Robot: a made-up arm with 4 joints.
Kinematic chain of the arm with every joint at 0, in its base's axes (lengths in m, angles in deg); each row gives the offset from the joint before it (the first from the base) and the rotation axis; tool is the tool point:
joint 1: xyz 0 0 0.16 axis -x
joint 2: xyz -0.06 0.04 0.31 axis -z
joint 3: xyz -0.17 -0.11 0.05 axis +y
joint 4: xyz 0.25 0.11 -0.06 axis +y
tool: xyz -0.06 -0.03 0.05
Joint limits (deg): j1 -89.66..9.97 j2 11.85..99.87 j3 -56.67..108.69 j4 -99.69..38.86
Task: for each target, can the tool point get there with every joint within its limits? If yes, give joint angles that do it. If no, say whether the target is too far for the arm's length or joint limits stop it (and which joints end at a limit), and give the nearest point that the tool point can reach.
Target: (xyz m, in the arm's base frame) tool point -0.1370 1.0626 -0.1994
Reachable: no: too far | nearest point -0.0858 0.4275 0.2891 | short by 0.803 m
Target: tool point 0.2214 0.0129 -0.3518
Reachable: no: joint limits stop it (at a limit: joint 1, joint 4) | nearest point -0.0349 -0.2422 0.1522 | short by 0.620 m
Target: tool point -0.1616 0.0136 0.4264
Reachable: yes | joints -52.93 68.99 70.15 -74.51
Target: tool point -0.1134 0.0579 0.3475
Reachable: yes | joints -10.63 67.79 32.01 -74.03
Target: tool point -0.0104 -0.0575 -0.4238
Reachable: no: joint limits stop it (at a limit: joint 1, joint 4) | nearest point -0.0549 -0.2642 0.1374 | short by 0.600 m
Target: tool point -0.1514 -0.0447 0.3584
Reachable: yes | joints -27.65 26.77 56.38 -10.33
